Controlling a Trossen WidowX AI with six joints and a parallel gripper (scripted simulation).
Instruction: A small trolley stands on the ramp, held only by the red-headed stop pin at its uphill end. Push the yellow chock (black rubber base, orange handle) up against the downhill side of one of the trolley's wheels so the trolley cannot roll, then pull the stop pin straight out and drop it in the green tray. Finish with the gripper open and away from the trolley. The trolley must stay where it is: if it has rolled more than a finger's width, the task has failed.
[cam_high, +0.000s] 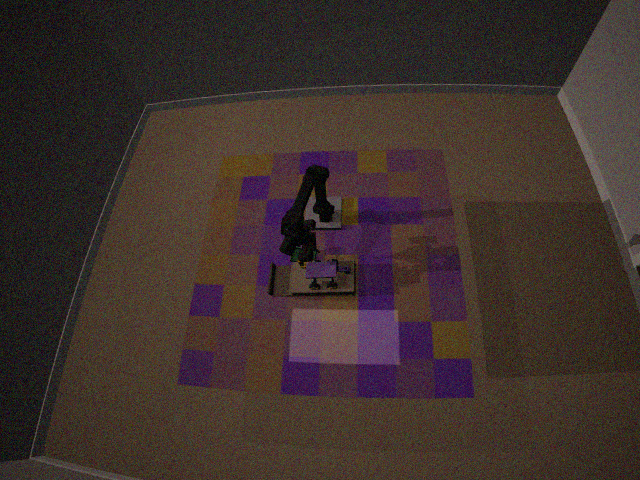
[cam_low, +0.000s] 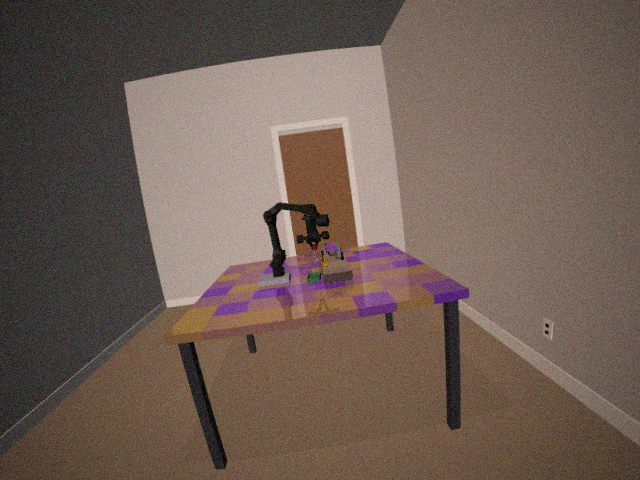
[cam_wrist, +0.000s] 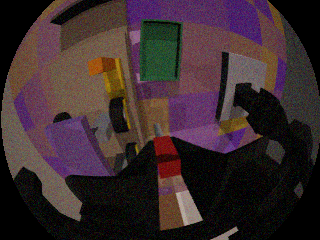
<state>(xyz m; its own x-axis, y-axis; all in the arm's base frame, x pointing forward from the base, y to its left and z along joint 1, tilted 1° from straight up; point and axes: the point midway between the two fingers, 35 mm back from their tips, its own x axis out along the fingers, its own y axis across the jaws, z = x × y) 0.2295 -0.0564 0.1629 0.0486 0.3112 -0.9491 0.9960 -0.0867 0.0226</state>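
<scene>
The green tray is 16 cm below my gripper tip, 7 cm to the right of it and 3 cm behind it. The rest, counted from my gripper tip: red-headed stop pin (right at my gripper tip); then yellow chock (7 cm below, 5 cm to the right, 4 cm ahead); then purple-topped trolley (10 cm ahead, 4 cm below, 3 cm to the left).
</scene>
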